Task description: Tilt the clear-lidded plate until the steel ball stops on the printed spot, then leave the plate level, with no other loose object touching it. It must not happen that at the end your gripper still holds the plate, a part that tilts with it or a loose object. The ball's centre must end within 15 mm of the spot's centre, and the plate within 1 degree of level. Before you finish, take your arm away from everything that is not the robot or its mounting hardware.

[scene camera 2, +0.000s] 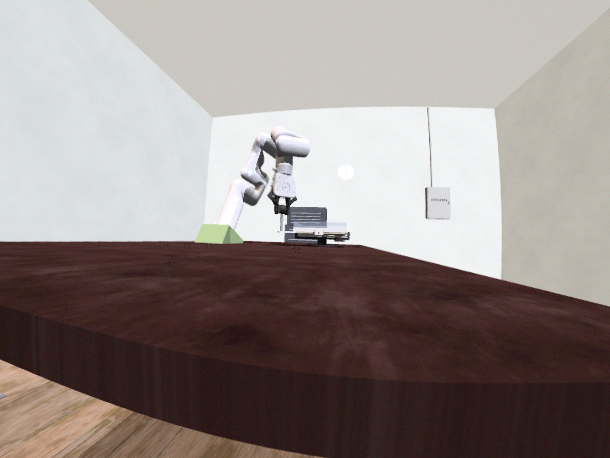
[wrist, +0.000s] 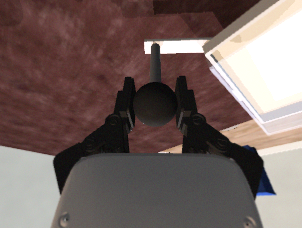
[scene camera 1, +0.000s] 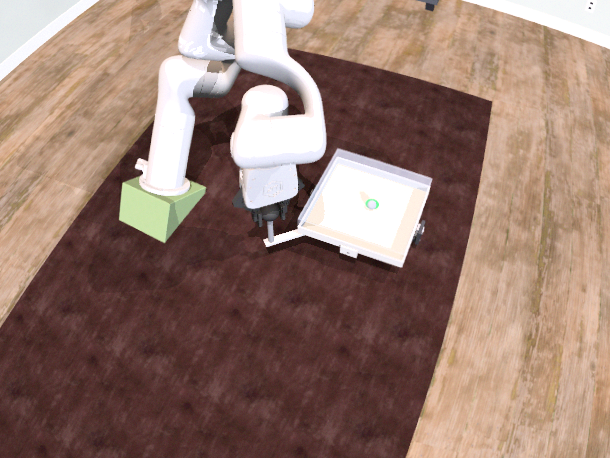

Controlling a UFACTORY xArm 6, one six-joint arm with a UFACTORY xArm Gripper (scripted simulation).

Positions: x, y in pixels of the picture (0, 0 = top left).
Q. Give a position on a square plate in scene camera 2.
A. At 301, 227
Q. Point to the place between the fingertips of my gripper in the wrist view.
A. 155, 87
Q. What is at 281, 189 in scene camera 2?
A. My gripper.
